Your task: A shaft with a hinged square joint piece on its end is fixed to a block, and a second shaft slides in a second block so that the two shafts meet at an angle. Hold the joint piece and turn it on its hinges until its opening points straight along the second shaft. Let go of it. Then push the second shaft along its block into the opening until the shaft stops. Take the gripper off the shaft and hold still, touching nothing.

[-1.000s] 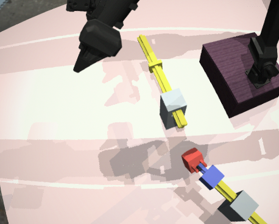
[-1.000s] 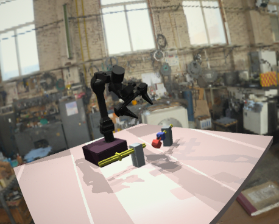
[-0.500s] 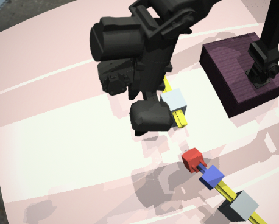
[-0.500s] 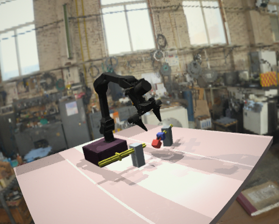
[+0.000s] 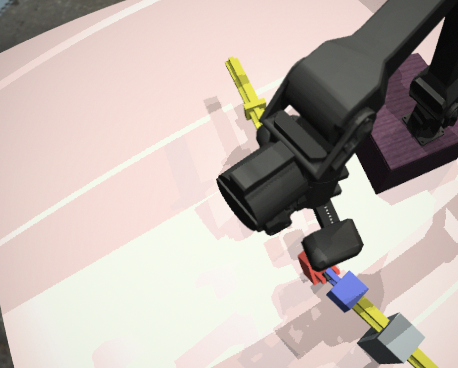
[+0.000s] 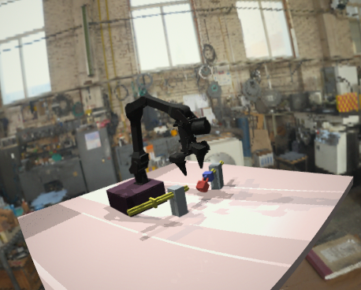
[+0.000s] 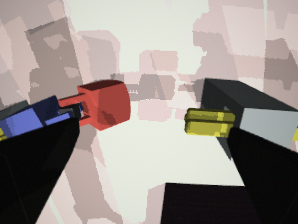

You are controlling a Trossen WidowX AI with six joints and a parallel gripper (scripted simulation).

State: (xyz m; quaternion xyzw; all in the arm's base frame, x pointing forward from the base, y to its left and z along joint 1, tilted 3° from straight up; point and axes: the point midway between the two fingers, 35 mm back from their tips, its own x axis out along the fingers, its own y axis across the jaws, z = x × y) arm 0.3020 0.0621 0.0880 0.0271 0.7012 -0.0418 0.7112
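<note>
The red forked joint piece lies 8 cm below my gripper tip, 6 cm to the left of it and 1 cm behind it.
</note>
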